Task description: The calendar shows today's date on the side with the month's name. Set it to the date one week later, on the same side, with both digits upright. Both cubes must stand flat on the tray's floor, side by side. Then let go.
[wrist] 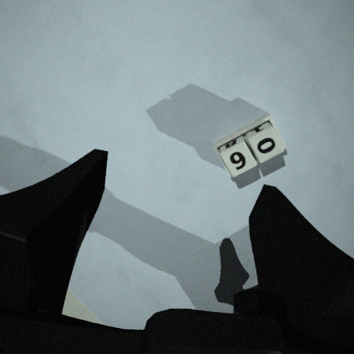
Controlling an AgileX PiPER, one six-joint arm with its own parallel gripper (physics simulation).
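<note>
The calendar lies right of centre in the wrist view, turned at a slant. Its pale tray (242,131) shows as a thin rim behind two white cubes. The left cube (239,159) shows a black 9 on its large visible face, and the right cube (266,145) shows a 0. They sit side by side with a narrow gap. Darker, foreshortened faces by the rim carry partly hidden marks too small to read surely. The month's name does not show. My gripper (182,186) is open and empty, fingers wide apart; the calendar is beyond the right fingertip, apart from it.
Shadows of the calendar and of the arm fall on the pale blue-grey surface (150,50). A pale beige edge (79,309) shows at the lower left, partly hidden behind the left finger and the gripper body.
</note>
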